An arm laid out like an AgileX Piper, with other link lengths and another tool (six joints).
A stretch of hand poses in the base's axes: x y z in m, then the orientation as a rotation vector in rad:
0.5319 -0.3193 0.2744 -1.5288 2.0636 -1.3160
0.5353 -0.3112 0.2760 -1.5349 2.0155 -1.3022
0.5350 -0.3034 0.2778 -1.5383 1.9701 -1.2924
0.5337 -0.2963 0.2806 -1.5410 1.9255 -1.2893
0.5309 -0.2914 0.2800 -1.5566 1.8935 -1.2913
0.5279 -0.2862 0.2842 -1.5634 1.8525 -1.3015
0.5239 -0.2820 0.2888 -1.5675 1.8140 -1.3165
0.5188 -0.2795 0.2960 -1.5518 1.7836 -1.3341
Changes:
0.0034 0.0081 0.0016 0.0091 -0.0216 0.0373
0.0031 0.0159 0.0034 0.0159 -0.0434 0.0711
0.0018 0.0230 0.0062 0.0177 -0.0656 0.1026
-0.0010 0.0279 0.0056 0.0108 -0.0722 0.1275
-0.0040 0.0331 0.0098 0.0008 -0.0900 0.1538
-0.0080 0.0373 0.0144 -0.0122 -0.1084 0.1762
-0.0131 0.0398 0.0216 -0.0204 -0.1364 0.1872

